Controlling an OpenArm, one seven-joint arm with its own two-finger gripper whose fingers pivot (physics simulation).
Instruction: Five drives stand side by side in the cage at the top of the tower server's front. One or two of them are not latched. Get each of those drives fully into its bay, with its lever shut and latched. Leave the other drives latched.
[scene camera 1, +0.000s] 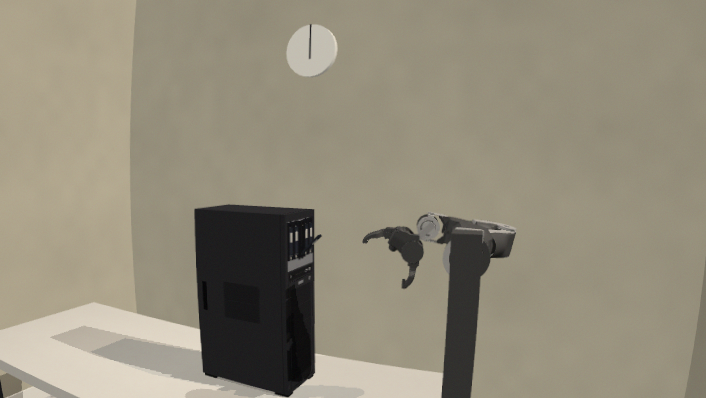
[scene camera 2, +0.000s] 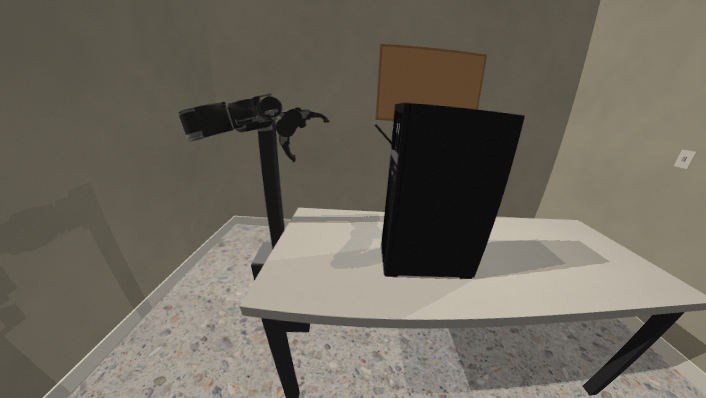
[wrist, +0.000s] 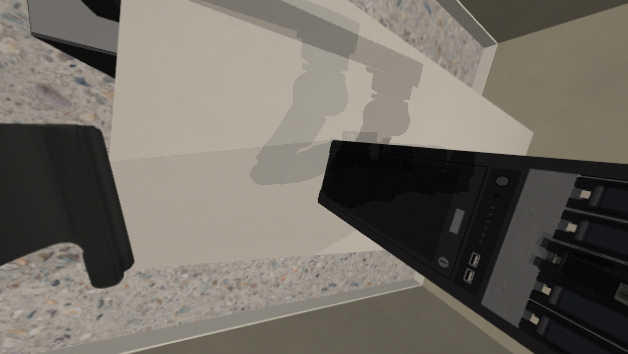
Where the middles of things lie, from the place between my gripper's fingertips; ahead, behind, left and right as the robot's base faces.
The black tower server (scene camera 1: 257, 321) is 410 mm ahead of my hand, 150 mm below it and 70 mm to the right of it.
